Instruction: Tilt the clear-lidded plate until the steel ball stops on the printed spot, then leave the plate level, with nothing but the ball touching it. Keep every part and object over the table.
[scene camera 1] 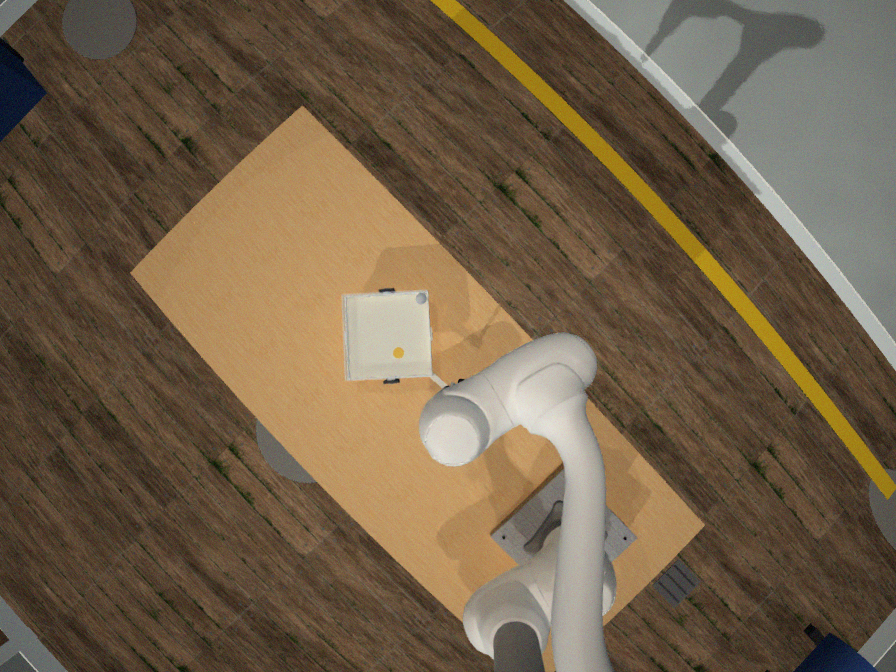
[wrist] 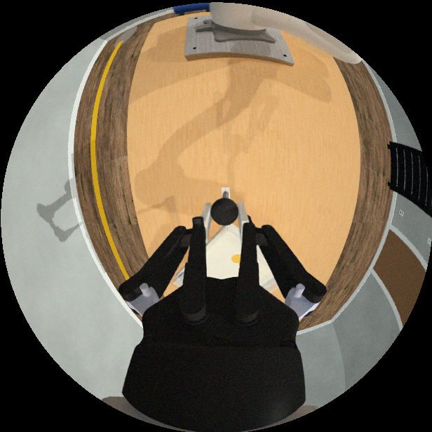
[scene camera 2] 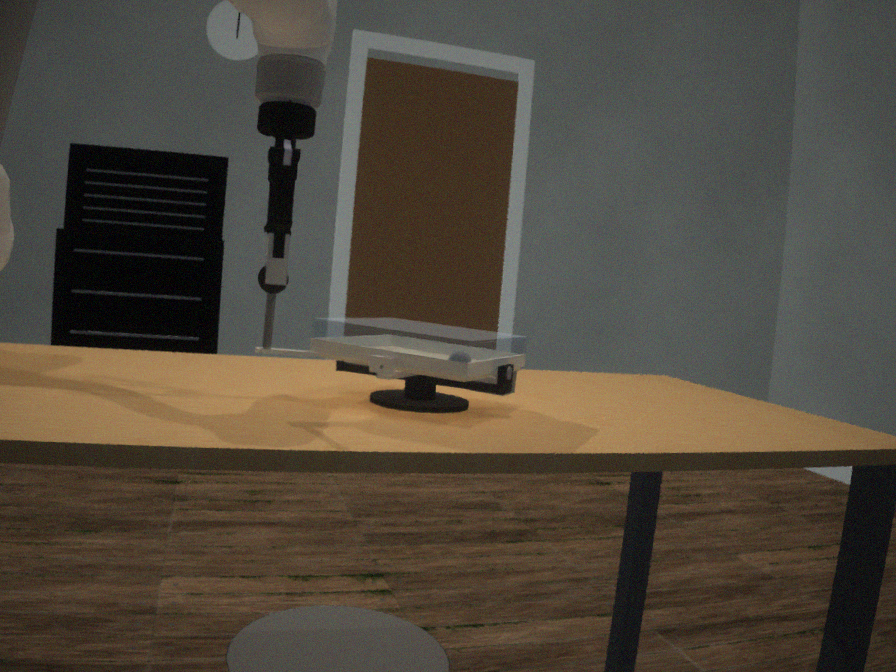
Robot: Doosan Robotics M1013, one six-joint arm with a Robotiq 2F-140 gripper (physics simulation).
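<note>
The white square plate with a clear lid sits on a black pivot stand. In scene camera 2 it looks slightly tilted, lower toward the right. The steel ball lies inside, in the plate's upper right corner in scene camera 1. The orange printed spot is well apart from it. My gripper is shut on the dark round knob, above an upright rod on the plate's side arm. The ball does not show in the wrist view.
The wooden table bears the stand and my arm's grey mounting plate. My white arm reaches over the table beside the plate. A black tool cabinet stands behind the table.
</note>
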